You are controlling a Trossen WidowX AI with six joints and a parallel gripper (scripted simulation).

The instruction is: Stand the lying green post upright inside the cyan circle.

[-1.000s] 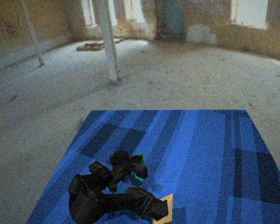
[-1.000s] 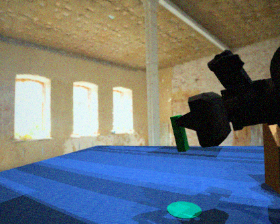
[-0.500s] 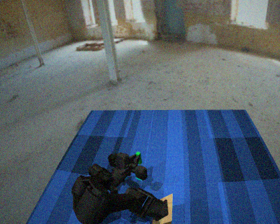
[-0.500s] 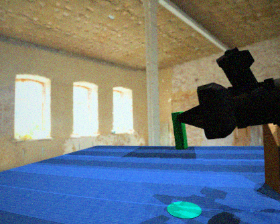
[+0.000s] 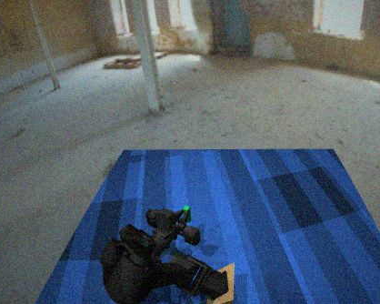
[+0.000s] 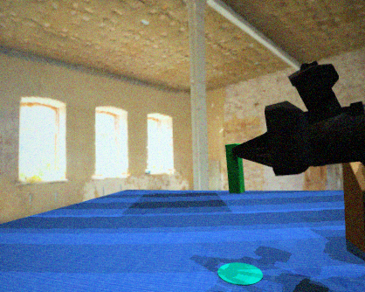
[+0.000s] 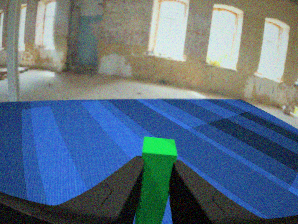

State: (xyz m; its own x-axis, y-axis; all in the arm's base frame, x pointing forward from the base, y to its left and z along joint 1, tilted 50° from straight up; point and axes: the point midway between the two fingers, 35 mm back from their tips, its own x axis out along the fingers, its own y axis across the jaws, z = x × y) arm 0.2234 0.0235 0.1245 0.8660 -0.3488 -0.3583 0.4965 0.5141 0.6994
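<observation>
Right now the cyan circle is 16 cm below my gripper tip. Also, from my gripper tip: green post: 2 cm below.
</observation>
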